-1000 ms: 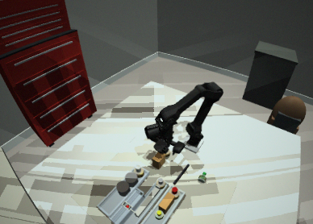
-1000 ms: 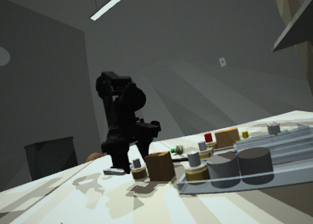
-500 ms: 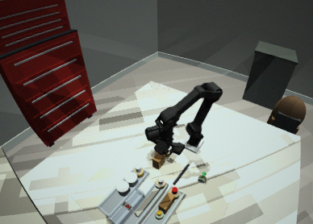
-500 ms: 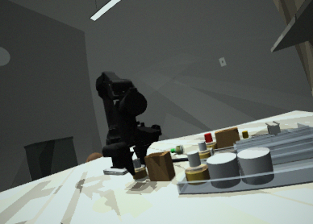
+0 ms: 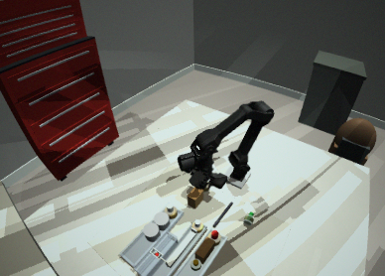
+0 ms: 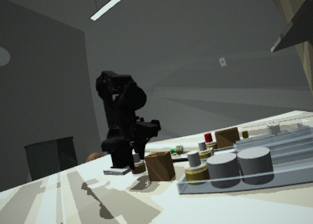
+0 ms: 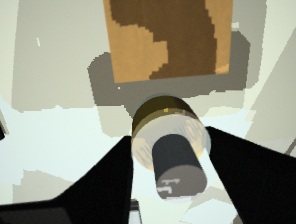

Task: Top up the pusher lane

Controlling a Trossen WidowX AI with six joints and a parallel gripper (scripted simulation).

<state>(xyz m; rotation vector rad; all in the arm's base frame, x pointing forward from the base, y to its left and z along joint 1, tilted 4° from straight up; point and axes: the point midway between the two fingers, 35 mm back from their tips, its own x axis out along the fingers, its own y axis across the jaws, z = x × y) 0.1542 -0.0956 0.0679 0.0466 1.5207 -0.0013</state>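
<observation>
Now: gripper tip 7 cm short of the brown box. Also, from my gripper tip: green jar (24 cm to the left, 4 cm ahead, 2 cm below); then grey rack (33 cm ahead, 5 cm to the left, 2 cm below); then black rod (13 cm to the left, 7 cm ahead, 3 cm below).
</observation>
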